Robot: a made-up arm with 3 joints. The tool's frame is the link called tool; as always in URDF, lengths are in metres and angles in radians. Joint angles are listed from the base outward. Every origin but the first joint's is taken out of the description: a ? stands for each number. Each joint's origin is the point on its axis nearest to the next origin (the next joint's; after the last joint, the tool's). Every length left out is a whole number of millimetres.
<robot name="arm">
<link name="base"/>
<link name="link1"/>
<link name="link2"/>
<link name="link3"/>
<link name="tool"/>
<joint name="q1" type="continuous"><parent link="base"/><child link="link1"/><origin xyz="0.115 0.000 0.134" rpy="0.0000 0.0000 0.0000"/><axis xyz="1 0 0"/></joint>
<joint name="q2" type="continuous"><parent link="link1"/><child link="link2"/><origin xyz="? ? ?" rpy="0.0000 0.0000 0.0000"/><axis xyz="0 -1 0"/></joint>
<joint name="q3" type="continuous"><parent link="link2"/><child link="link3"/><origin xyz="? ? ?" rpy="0.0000 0.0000 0.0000"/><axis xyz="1 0 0"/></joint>
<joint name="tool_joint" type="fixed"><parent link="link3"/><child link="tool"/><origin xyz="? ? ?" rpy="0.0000 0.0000 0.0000"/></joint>
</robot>
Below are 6 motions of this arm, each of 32 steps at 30 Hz.
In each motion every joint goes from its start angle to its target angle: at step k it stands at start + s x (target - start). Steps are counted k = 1, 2, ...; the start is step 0. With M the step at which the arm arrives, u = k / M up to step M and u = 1 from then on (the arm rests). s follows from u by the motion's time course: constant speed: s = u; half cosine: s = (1 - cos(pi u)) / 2; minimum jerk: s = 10 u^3 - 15 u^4 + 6 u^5.
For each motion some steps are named. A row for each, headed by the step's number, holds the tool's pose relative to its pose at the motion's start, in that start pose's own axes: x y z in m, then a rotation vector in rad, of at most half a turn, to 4 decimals.
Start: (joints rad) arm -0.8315 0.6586 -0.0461
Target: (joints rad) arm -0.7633 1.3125 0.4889
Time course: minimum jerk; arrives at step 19
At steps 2, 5, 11, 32:
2: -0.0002 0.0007 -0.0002 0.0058 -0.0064 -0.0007
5: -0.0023 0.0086 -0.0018 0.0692 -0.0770 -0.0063
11: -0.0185 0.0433 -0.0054 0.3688 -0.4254 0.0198
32: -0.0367 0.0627 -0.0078 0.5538 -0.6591 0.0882

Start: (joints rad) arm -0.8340 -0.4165 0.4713
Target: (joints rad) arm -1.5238 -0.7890 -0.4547
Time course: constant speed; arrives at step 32
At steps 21, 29, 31, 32:
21: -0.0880 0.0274 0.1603 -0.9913 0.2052 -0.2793
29: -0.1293 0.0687 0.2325 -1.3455 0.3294 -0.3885
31: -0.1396 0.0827 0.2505 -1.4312 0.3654 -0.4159
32: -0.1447 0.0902 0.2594 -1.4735 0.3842 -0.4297

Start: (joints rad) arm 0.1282 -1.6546 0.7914
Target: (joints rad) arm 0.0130 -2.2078 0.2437
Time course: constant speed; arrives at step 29
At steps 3, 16, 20, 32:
3: -0.0001 -0.0057 -0.0018 -0.0553 0.0332 -0.0481
16: -0.0093 -0.0337 -0.0064 -0.2848 0.2083 -0.2328
20: -0.0149 -0.0428 -0.0064 -0.3513 0.2720 -0.2810
32: -0.0313 -0.0628 -0.0039 -0.4919 0.4306 -0.3721

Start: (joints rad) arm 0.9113 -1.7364 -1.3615
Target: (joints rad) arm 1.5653 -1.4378 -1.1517
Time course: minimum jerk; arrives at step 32
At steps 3, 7, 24, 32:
3: 0.0029 -0.0001 0.0005 0.0007 -0.0049 -0.0011
7: 0.0293 -0.0013 0.0054 0.0080 -0.0510 -0.0112
24: 0.3258 0.0077 0.1534 0.1629 -0.6393 -0.0726
32: 0.3562 0.0119 0.1823 0.1900 -0.7142 -0.0710

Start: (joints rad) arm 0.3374 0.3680 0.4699
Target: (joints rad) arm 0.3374 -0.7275 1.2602
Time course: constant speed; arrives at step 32
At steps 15, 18, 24, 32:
15: 0.0527 0.0428 0.0450 0.3622 0.4095 -0.3146
18: 0.0694 0.0473 0.0509 0.4303 0.4782 -0.3965
24: 0.1070 0.0511 0.0572 0.5586 0.6003 -0.5778
32: 0.1615 0.0440 0.0520 0.7081 0.7278 -0.8540

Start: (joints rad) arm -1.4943 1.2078 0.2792
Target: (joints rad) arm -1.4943 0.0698 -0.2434
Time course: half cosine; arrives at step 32
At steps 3, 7, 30, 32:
3: 0.0006 -0.0010 0.0003 -0.0113 0.0236 -0.0066
7: 0.0030 -0.0054 0.0018 -0.0592 0.1252 -0.0319
30: 0.0163 -0.0532 0.0288 -0.4611 1.1384 -0.0232
32: 0.0165 -0.0538 0.0293 -0.4645 1.1497 -0.0206

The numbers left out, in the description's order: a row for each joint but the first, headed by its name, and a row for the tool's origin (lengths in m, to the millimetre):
q2: 0.000 -0.533 -0.103
q3: -0.049 0.000 0.118
tool: 0.000 0.073 -0.117

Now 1 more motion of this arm.
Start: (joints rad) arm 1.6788 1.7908 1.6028
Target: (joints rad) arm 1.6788 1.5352 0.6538
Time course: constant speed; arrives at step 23
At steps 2, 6, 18, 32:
2: 0.0041 -0.0088 -0.0057 -0.0825 0.0002 -0.0222
6: 0.0111 -0.0280 -0.0144 -0.2475 0.0061 -0.0666
18: 0.0203 -0.0906 -0.0188 -0.7402 0.0681 -0.1930
32: 0.0192 -0.1155 -0.0108 -0.9437 0.1136 -0.2398

